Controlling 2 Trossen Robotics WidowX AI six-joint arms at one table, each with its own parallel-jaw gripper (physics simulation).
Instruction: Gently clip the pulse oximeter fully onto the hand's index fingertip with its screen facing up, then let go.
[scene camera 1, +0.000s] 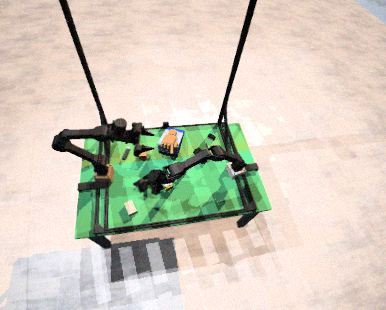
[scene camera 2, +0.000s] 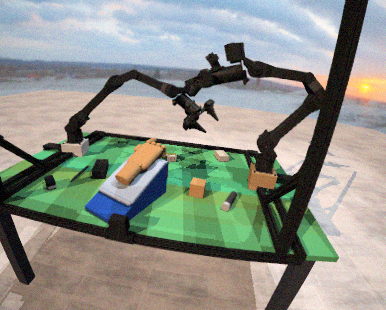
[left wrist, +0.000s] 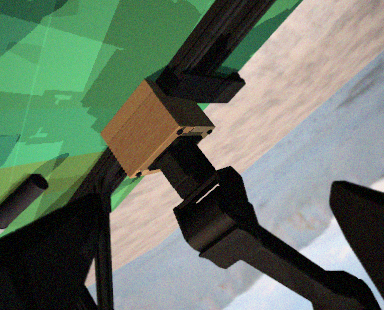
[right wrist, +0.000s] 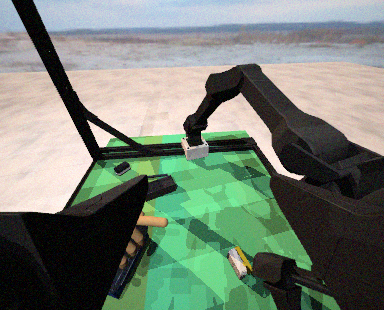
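Note:
The tan hand rests on a blue and grey wedge; its extended finger is bare. A small pale object with a yellow edge, apparently the pulse oximeter, lies on the table off the fingertips; its screen is not readable. My left gripper is open and empty, above the table past the oximeter. My right gripper is open and empty, higher up and beside the hand; in scene camera 2 its fingers are hard to make out.
An orange cube and a dark cylinder lie near the wedge. A black block and a small dark item lie on its other side. A cream block lies apart.

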